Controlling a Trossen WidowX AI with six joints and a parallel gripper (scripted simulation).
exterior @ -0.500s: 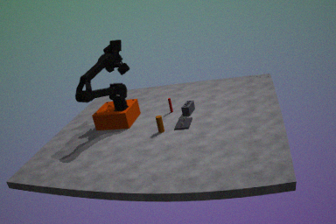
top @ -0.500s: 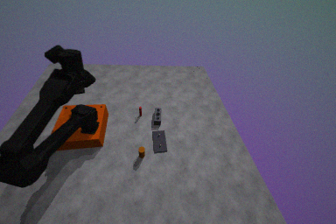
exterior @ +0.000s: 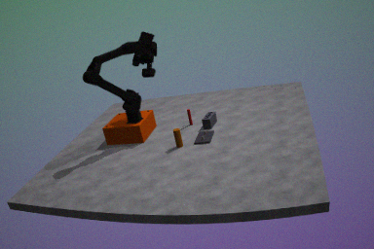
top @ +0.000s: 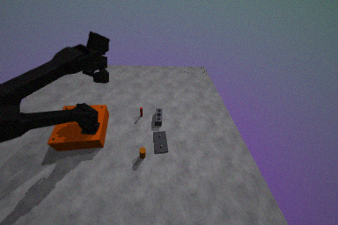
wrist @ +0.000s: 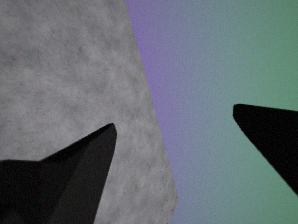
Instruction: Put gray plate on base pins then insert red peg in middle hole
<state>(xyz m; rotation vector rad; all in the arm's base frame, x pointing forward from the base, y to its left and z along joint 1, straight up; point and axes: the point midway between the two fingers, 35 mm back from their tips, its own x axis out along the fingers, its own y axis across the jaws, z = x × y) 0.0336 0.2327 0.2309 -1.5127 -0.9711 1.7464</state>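
The gray plate is 290 mm ahead of my gripper tip, 120 mm to the right of it and 270 mm below it. The rest, counted from my gripper tip: red peg (190 mm ahead, 100 mm to the right, 260 mm below); orange cylinder (230 mm ahead, 350 mm to the right, 260 mm below); dark base (320 mm ahead, 260 mm to the right, 300 mm below).
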